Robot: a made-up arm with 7 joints.
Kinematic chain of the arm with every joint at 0, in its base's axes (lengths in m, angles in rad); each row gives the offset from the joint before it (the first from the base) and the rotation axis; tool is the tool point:
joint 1: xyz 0 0 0.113 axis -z
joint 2: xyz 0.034 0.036 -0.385 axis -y
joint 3: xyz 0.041 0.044 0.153 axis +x
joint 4: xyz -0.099 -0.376 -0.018 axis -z
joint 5: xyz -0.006 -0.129 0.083 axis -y
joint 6: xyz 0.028 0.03 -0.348 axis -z
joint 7: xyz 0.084 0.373 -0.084 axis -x
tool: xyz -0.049 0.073 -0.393
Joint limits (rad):
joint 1: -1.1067..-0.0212
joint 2: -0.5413..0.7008
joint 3: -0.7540..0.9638
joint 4: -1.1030..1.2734
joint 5: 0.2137..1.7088
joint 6: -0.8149..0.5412
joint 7: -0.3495..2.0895
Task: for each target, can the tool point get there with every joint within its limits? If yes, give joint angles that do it. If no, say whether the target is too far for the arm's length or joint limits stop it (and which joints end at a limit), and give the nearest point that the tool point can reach.
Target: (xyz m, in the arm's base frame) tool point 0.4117 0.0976 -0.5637
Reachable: yes | joints -0.9976 0.1147 0.6834 0.2639 0.9028 0.1350 1.8519
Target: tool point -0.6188 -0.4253 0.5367
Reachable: no: joint limits stop it (at a limit: joint 1, joint 2, joint 3, joint 4, joint 5, joint 6) | nearest point -0.5705 -0.5017 0.5187 | short by 0.092 m
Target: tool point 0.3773 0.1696 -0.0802
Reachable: yes | joints -0.6064 0.4059 0.7199 -0.6152 1.3497 0.3100 1.5906
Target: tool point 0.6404 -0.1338 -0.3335
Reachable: yes | joints -0.3470 0.5532 0.0607 0.1234 0.6609 -0.0067 1.0017
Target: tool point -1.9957 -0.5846 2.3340
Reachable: no: too far | nearest point -0.4430 -0.4081 0.8822 | short by 2.133 m
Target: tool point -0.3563 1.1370 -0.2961
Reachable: no: joint limits stop it (at a limit: joint 1, joint 2, joint 3, joint 5, joint 6, joint 7) | nearest point -0.2025 0.8754 -0.1918 | short by 0.321 m
